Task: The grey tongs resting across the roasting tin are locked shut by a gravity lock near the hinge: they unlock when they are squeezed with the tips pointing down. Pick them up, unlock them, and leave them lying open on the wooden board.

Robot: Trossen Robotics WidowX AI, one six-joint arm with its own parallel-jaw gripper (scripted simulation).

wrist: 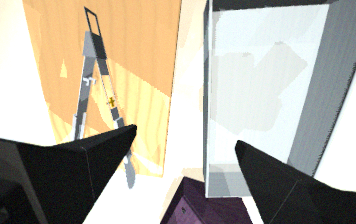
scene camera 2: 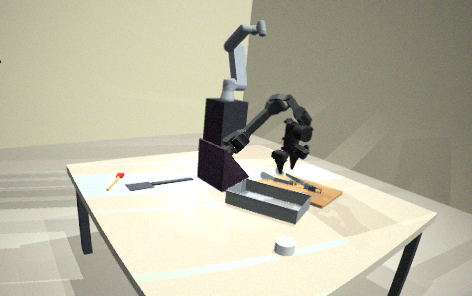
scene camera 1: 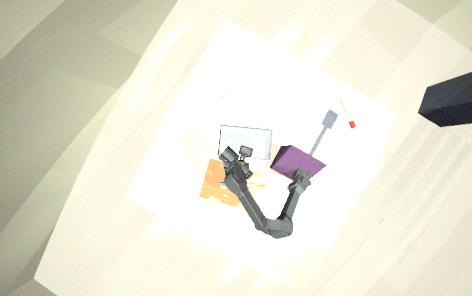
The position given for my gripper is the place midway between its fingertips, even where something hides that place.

My gripper (scene camera 2: 286,171) is open, with nothing in its grasp. Also in view: a wooden board (scene camera 1: 211,190) and a grey roasting tin (scene camera 2: 287,205).
My gripper is seen too in the wrist view (wrist: 186,136). The wooden board also shows in the wrist view (wrist: 141,49) and in scene camera 2 (scene camera 2: 328,195). The grey roasting tin also shows in the wrist view (wrist: 273,81) and in scene camera 1 (scene camera 1: 259,139).
